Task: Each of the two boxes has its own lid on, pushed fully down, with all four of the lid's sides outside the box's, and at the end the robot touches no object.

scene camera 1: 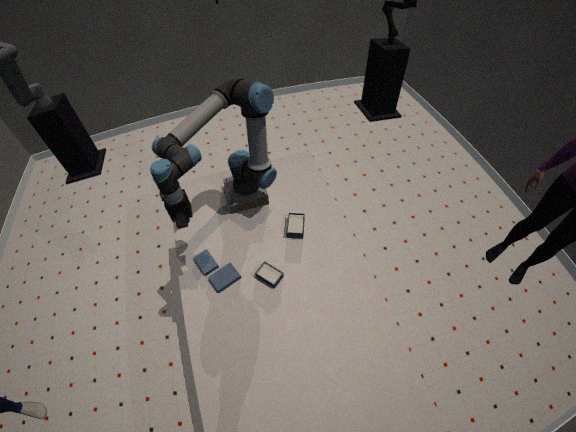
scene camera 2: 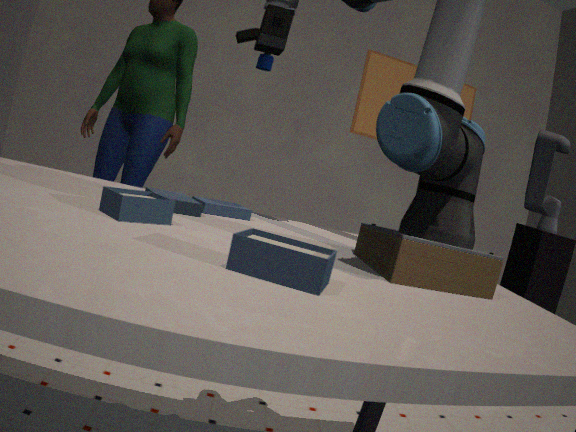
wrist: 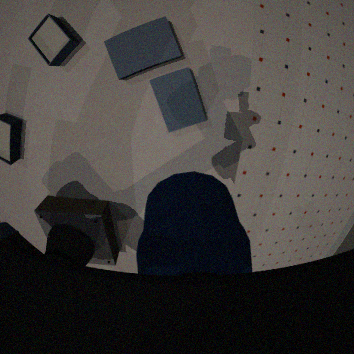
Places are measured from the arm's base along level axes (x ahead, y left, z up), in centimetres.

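Where they show: hand at its tool point: (scene camera 2: 263, 69) (wrist: 189, 211); arm's base at its link origin: (scene camera 1: 246, 185) (scene camera 2: 436, 240) (wrist: 71, 241).
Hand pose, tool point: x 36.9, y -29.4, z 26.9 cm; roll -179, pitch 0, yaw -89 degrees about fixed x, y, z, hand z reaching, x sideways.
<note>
Each offset is from my tool point to the centre of the thing.
Two dark blue boxes with pale insides stand lidless and apart. One box @[dx -6.1, dy +49.0, dz -31.9 cm] (scene camera 1: 295, 236) (scene camera 2: 280, 269) (wrist: 18, 138) is nearer the robot base; the other box @[dx +17.3, dy +29.2, dz -32.1 cm] (scene camera 1: 264, 282) (scene camera 2: 145, 211) (wrist: 67, 52) is farther out and turned. The larger blue lid @[dx +12.7, dy +7.9, dz -32.9 cm] (scene camera 1: 224, 277) (scene camera 2: 182, 204) (wrist: 144, 48) and the smaller blue lid @[dx +1.9, dy +0.0, dz -33.1 cm] (scene camera 1: 206, 262) (scene camera 2: 225, 209) (wrist: 178, 100) lie side by side, smooth tops up, beside the farther box. My suction cup (scene camera 2: 265, 62) (wrist: 194, 220) hangs high above the table and holds nothing. In scene camera 1 the cup is hidden behind the dark tool body.
The robot base stands on a brown block (scene camera 1: 250, 202) (scene camera 2: 445, 270) (wrist: 111, 235) near the closer box. Dark pedestals (scene camera 1: 65, 135) (scene camera 1: 384, 75) with other arms stand at the back. People stand around, one in a green top (scene camera 2: 159, 70).
</note>
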